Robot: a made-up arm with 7 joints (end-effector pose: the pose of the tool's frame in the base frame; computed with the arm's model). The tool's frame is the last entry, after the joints.
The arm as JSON. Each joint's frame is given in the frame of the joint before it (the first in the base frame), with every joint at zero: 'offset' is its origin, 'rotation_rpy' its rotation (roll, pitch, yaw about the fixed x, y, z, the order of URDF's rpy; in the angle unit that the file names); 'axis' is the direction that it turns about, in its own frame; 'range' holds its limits. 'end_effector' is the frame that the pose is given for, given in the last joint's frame.
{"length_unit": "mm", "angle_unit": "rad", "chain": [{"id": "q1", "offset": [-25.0, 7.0, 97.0], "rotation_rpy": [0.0, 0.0, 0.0], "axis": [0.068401, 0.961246, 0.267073], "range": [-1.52, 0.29]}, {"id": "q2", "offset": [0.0, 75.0, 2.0], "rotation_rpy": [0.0, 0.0, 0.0], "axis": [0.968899, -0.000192, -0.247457], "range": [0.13, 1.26]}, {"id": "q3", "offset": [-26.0, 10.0, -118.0], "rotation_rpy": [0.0, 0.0, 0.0], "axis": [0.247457, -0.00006, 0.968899], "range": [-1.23, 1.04]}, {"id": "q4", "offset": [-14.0, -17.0, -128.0], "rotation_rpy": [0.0, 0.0, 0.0], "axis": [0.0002, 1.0, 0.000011], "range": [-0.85, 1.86]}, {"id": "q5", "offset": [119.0, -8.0, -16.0], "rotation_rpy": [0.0, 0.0, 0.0], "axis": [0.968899, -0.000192, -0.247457], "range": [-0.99, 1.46]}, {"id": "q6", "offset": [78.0, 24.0, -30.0], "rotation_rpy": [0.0, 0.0, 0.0], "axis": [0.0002, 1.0, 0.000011], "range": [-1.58, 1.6]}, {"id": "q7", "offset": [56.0, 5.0, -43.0], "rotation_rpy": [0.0, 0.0, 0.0], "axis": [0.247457, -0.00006, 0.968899], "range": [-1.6, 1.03]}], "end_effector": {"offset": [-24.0, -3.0, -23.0], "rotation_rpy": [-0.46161, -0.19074, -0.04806]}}
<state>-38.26 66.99 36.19 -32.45 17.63 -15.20 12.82</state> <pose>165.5 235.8 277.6 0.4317 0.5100 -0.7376 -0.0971</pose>
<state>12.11 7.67 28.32 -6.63 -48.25 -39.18 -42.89</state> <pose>107.6 264.5 -217.4 0.8277 -0.2264 -0.4987 -0.1226</pose>
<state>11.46 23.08 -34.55 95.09 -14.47 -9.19 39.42</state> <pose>-281.9 292.1 -288.9 0.7359 0.3571 0.5539 0.1554</pose>
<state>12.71 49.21 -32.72 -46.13 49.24 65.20 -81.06</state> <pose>73.4 181.0 -51.7 0.6722 0.0628 0.5911 -0.4414</pose>
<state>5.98 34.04 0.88 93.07 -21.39 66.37 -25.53</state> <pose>-205.4 301.7 -208.2 0.2696 -0.2990 0.7258 0.5578</pose>
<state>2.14 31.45 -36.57 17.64 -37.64 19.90 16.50</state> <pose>-1.7 138.9 -332.4 0.9088 -0.1550 0.3873 0.0003</pose>
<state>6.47 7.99 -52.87 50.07 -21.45 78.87 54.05</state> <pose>-158.4 67.2 -294.8 0.5232 0.4519 0.7185 -0.0768</pose>
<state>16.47 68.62 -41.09 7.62 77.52 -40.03 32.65</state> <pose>17.7 268.9 -239.4 0.5063 0.2577 -0.0113 -0.8228</pose>
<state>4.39 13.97 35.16 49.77 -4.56 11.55 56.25</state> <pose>-57.8 267.2 -361.6 0.6779 0.2089 0.2582 0.6559</pose>
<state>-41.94 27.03 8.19 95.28 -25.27 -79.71 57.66</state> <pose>268.7 289.1 -285.9 0.6831 0.0242 -0.4891 0.5418</pose>
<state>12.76 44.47 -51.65 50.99 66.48 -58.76 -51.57</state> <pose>-109.2 258.3 -346.0 0.0169 -0.0894 0.5193 -0.8497</pose>
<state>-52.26 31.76 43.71 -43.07 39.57 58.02 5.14</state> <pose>142.1 263.3 134.4 0.7096 0.1137 -0.5021 0.4811</pose>
